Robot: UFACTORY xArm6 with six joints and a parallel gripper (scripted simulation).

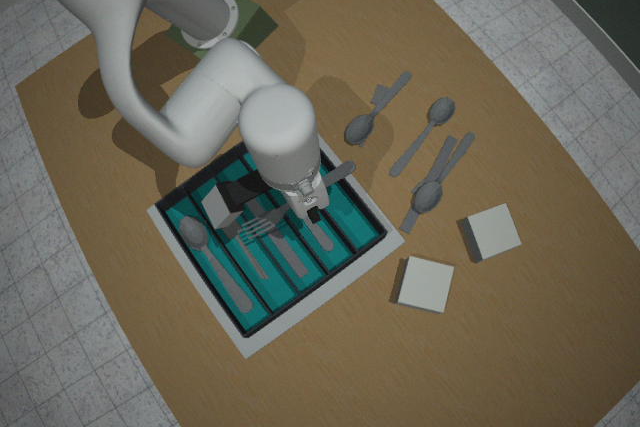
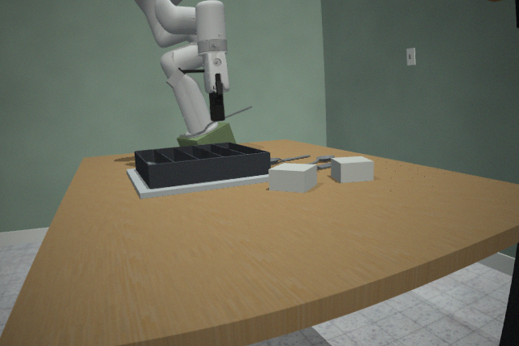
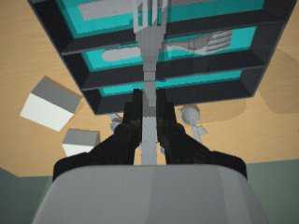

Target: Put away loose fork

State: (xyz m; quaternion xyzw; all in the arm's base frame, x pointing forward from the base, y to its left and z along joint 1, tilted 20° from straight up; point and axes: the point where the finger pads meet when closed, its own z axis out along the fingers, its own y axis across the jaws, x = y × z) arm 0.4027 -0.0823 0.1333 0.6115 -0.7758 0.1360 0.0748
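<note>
My hand is 11 cm above the tray, 5 cm to the left of it and 3 cm past it.
</note>
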